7 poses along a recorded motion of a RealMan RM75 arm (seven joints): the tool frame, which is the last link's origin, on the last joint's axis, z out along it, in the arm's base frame.
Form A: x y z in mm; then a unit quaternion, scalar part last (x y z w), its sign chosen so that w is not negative.
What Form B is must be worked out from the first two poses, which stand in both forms.
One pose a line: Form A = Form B
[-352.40, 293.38, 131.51, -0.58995, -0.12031, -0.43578, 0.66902] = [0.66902, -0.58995, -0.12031, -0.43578, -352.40, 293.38, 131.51]
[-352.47, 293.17, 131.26, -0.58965, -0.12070, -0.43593, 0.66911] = [0.66911, -0.58965, -0.12070, -0.43593, -352.47, 293.17, 131.26]
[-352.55, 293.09, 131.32, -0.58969, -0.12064, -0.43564, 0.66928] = [0.66928, -0.58969, -0.12064, -0.43564, -352.55, 293.09, 131.32]
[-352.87, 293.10, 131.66, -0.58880, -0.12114, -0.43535, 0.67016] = [0.67016, -0.58880, -0.12114, -0.43535, -352.87, 293.10, 131.66]
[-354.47, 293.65, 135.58, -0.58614, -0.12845, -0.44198, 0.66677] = [0.66677, -0.58614, -0.12845, -0.44198, -354.47, 293.65, 135.58]
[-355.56, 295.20, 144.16, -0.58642, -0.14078, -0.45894, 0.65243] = [0.65243, -0.58642, -0.14078, -0.45894, -355.56, 295.20, 144.16]
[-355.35, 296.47, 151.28, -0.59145, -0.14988, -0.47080, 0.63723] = [0.63723, -0.59145, -0.14988, -0.47080, -355.35, 296.47, 151.28]
